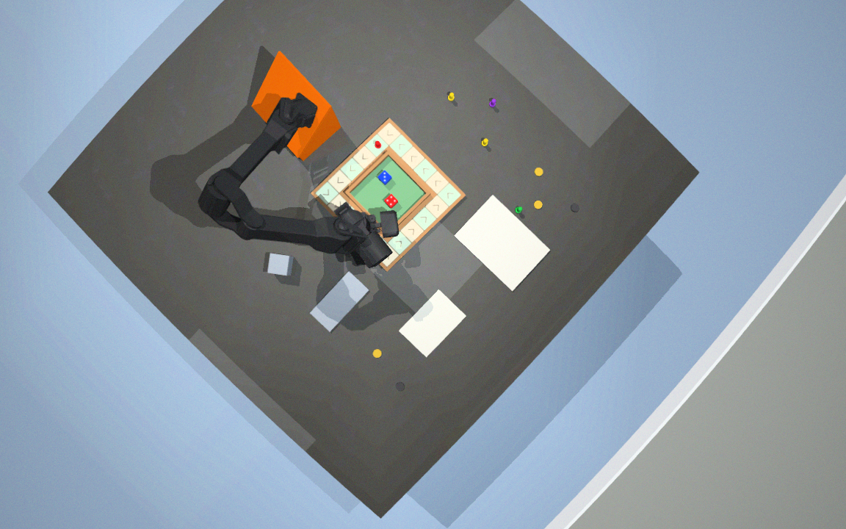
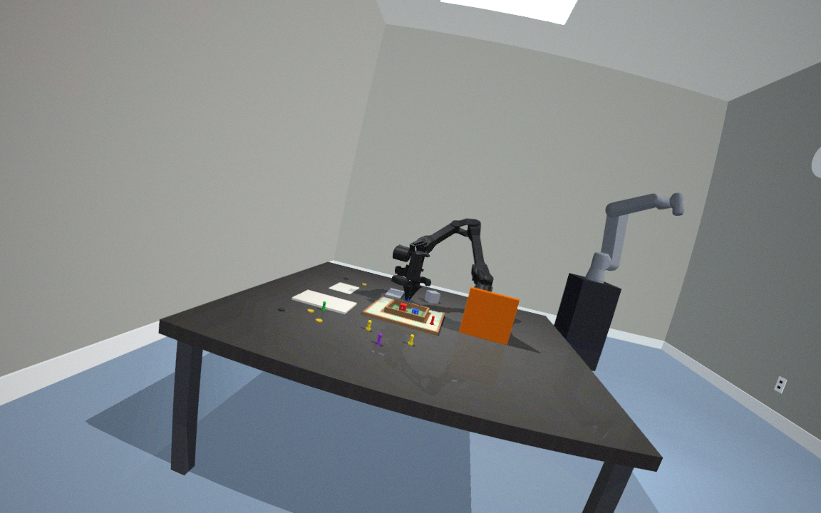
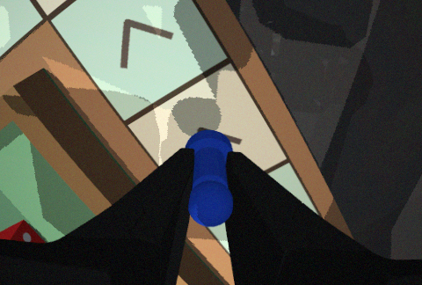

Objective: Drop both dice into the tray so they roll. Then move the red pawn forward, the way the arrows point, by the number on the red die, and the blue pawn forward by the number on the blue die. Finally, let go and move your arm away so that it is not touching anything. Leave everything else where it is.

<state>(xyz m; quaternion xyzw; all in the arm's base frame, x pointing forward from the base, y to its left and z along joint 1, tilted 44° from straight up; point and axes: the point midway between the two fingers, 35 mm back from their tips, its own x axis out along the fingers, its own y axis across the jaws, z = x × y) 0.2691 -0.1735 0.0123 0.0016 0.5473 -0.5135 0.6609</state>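
Now: gripper tip 1 cm below the blue pawn. Round my gripper tip: green tray: 12 cm to the left, 3 cm below, 1 cm behind; grey sheet: 18 cm to the right, 7 cm ahead, 3 cm below; red pawn: 20 cm to the left, 11 cm behind, 1 cm below.
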